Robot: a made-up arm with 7 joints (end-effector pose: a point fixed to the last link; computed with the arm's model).
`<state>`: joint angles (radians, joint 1 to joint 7).
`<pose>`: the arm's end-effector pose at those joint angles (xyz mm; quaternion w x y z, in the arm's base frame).
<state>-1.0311 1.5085 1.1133 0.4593 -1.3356 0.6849 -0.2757</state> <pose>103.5 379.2 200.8 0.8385 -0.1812 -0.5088 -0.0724</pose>
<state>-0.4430 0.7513 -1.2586 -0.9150 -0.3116 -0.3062 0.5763</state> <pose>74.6 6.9 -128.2 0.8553 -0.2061 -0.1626 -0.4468</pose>
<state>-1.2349 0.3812 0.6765 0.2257 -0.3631 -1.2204 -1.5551</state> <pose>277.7 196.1 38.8 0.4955 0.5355 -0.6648 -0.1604</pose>
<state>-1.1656 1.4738 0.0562 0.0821 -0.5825 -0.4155 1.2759</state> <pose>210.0 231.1 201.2 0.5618 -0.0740 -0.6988 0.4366</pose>
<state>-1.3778 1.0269 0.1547 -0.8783 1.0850 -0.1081 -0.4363</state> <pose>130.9 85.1 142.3 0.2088 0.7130 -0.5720 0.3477</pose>
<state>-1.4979 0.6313 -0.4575 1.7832 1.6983 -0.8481 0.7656</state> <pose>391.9 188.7 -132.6 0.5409 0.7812 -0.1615 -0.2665</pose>
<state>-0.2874 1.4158 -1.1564 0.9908 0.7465 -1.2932 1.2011</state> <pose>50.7 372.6 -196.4 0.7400 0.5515 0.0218 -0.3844</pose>
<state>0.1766 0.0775 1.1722 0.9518 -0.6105 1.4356 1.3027</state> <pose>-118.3 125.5 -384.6 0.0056 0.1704 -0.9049 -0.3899</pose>
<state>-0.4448 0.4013 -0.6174 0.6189 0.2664 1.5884 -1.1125</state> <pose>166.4 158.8 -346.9 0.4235 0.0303 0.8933 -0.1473</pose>
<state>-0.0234 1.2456 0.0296 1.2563 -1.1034 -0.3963 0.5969</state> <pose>61.4 473.2 -124.5 0.6405 0.2477 0.0772 0.7228</pose>
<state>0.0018 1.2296 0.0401 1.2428 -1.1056 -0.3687 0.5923</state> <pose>55.0 472.0 -132.6 0.6401 0.2418 0.0993 0.7225</pose>
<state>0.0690 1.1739 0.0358 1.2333 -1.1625 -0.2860 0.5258</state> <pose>28.7 466.9 -160.4 0.6436 0.2075 0.1777 0.7149</pose>
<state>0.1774 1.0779 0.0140 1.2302 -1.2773 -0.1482 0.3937</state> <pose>-23.3 451.1 -202.7 0.6385 0.1286 0.3019 0.6962</pose>
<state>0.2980 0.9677 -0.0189 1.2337 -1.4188 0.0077 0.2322</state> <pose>-89.1 421.7 -240.0 0.6128 0.0124 0.4174 0.6709</pose>
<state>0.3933 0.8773 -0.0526 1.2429 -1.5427 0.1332 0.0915</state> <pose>-144.4 388.9 -260.6 0.5782 -0.0992 0.4823 0.6506</pose>
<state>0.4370 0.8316 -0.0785 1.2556 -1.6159 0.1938 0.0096</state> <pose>-171.9 369.7 -267.6 0.5586 -0.1615 0.5011 0.6409</pose>
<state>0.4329 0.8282 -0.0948 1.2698 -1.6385 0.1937 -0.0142</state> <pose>-173.9 368.3 -268.4 0.5609 -0.1707 0.4978 0.6391</pose>
